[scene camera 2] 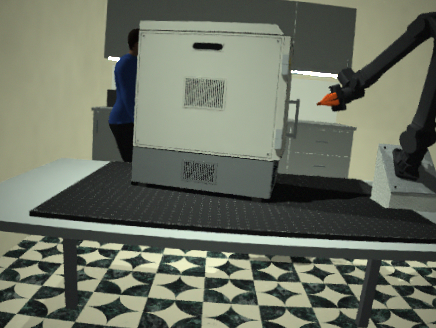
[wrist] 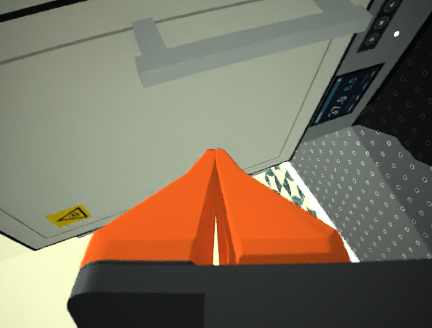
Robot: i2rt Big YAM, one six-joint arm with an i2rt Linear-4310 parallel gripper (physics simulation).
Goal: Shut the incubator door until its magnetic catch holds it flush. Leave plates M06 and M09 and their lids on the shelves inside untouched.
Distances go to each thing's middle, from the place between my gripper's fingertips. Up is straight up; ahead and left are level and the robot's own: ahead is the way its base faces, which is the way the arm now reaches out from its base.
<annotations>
Now: the incubator door (scene camera 2: pixel 287 58) 120 mm ahead of my hand, 130 mm to the left of it and 10 mm above it.
</annotations>
